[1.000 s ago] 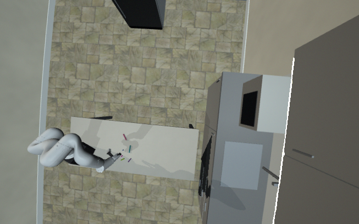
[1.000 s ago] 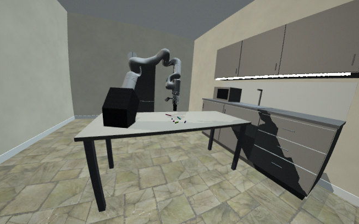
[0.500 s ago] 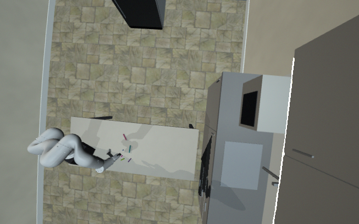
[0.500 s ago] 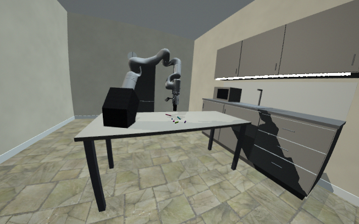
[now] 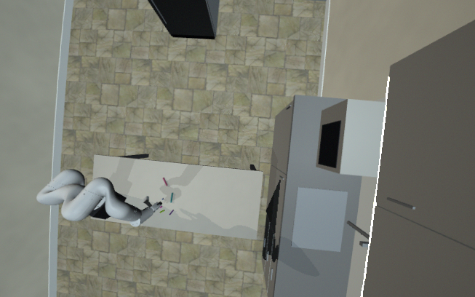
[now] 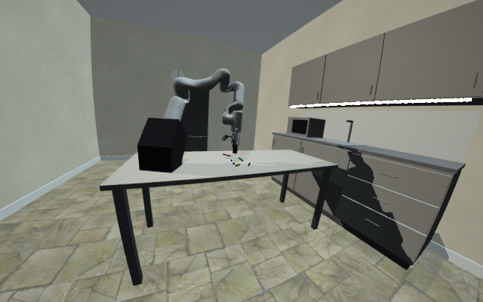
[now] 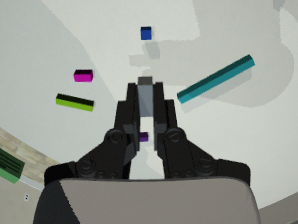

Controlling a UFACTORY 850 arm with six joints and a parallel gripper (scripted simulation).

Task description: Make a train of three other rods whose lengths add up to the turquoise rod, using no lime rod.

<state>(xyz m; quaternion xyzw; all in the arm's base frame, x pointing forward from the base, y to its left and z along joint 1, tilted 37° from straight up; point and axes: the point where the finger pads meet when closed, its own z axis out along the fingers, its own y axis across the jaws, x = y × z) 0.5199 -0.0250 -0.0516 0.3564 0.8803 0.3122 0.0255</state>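
The small blue rod is 2 cm behind my hand, 2 cm to the left of it and 8 cm below it. The rest, counted from my hand: turquoise rod (7 cm ahead, 4 cm to the left, 8 cm below); grey rod (2 cm below); magenta rod (3 cm behind, 7 cm to the right, 8 cm below).
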